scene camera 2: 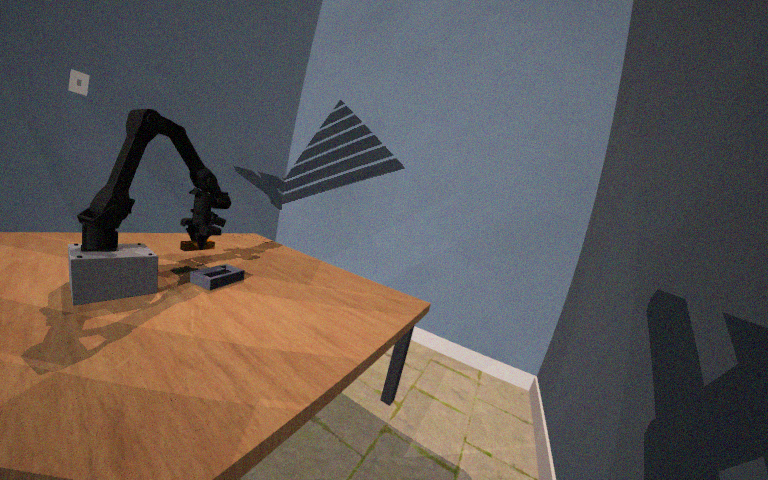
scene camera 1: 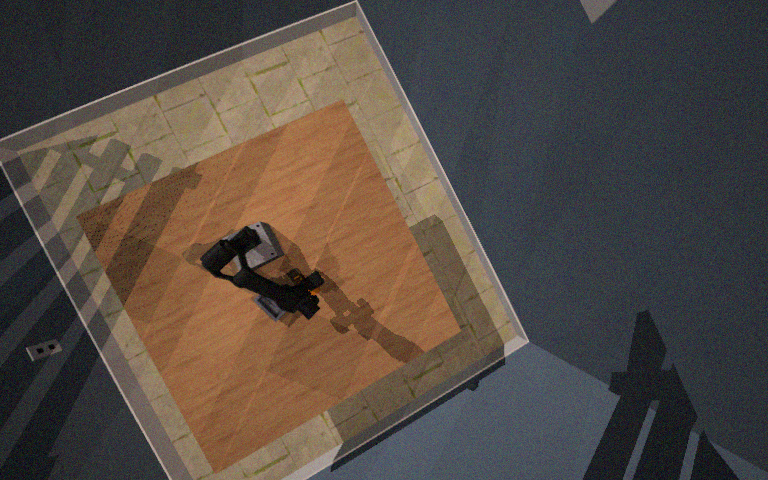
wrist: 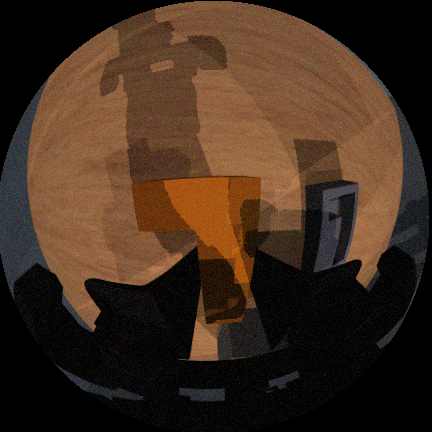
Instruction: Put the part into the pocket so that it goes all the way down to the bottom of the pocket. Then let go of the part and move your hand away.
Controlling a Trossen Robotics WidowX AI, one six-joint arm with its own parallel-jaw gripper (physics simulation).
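Places are measured from the arm's base along level axes (x right, y ahead, z up), in centimetres.
Pixels of known places: gripper, fingertip midpoint: (scene camera 2: 198, 249) (scene camera 1: 305, 285) (wrist: 221, 249); arm's base, origin of the base link: (scene camera 2: 98, 248) (scene camera 1: 251, 239).
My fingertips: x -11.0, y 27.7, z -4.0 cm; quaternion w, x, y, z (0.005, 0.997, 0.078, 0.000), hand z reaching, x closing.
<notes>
Ahead of a thing's pixels: the offset from my fingertips to its middle. Level surfaces: height alone.
The orange L-shaped part @[dx -1.5, dy -0.4, dz +1.5 cm] (scene camera 1: 314, 292) (scene camera 2: 186, 245) (wrist: 215, 205) is held flat, its longer leg between the fingers and its short leg pointing left in the wrist view. My gripper (scene camera 2: 201, 243) (wrist: 221, 249) is shut on this longer leg and points down. In scene camera 2 the part hangs a little above the table, apart from the pocket block. The grey block with the pocket @[dx +17.4, dy +1.2, dz -4.6 cm] (scene camera 1: 269, 307) (scene camera 2: 200, 279) (wrist: 325, 252) lies on the table, to the right of the part in the wrist view. The arm hides some of the block in scene camera 1. The pocket's bottom is too dark to make out.
The arm's grey base box (scene camera 1: 265, 240) (scene camera 2: 113, 277) (wrist: 245, 335) stands close to the block on the wooden table @[dz -6.4 cm] (scene camera 1: 283, 169) (scene camera 2: 283, 339). The table's edge (scene camera 2: 339, 384) runs along the right in scene camera 2. Dark shadows of the arm cross the table top.
</notes>
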